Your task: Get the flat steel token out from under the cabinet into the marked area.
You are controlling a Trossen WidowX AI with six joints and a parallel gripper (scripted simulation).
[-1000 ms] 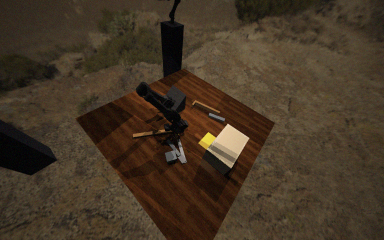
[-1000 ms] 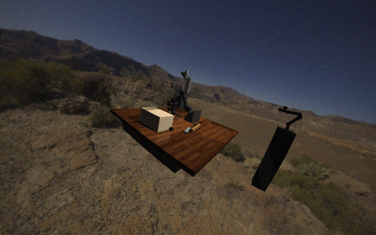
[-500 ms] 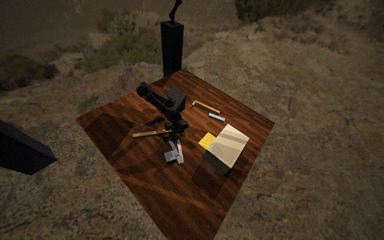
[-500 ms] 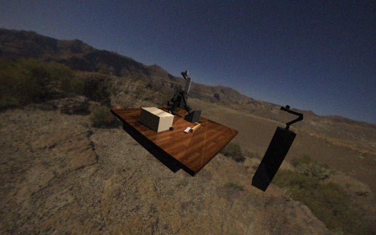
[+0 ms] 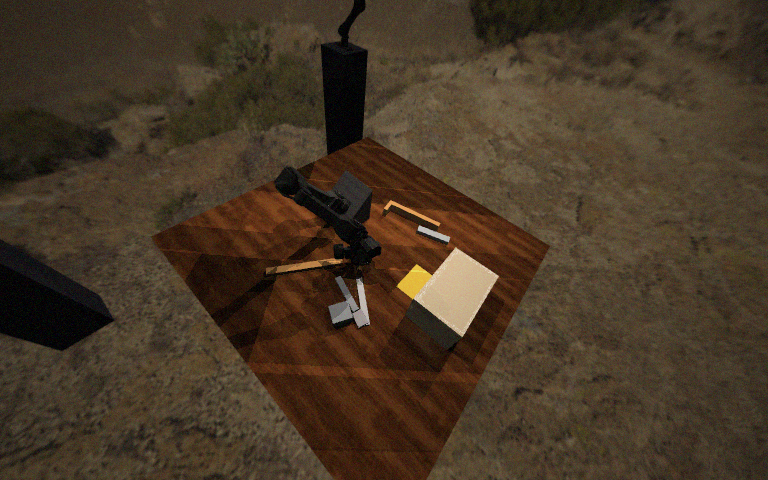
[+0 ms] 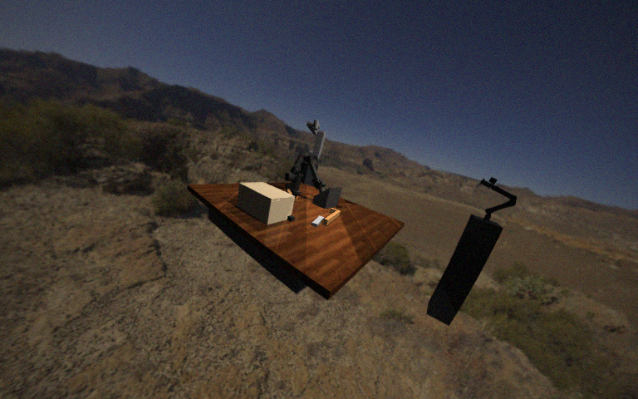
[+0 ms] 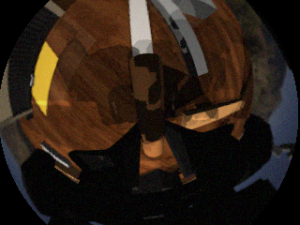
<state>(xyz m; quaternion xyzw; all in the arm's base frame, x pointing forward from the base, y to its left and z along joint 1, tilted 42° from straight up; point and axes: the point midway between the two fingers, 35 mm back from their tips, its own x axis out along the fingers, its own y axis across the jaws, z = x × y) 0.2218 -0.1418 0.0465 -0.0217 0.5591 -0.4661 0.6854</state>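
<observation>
My gripper tip is 160 mm short of the grey bar and 370 mm to the right of it. The rest, counted from my gripper tip: wooden stick (130 mm behind, 160 mm to the right); then grey block (120 mm ahead, 210 mm to the right, 10 mm above); then grey scraper (130 mm ahead, 150 mm to the right).
</observation>
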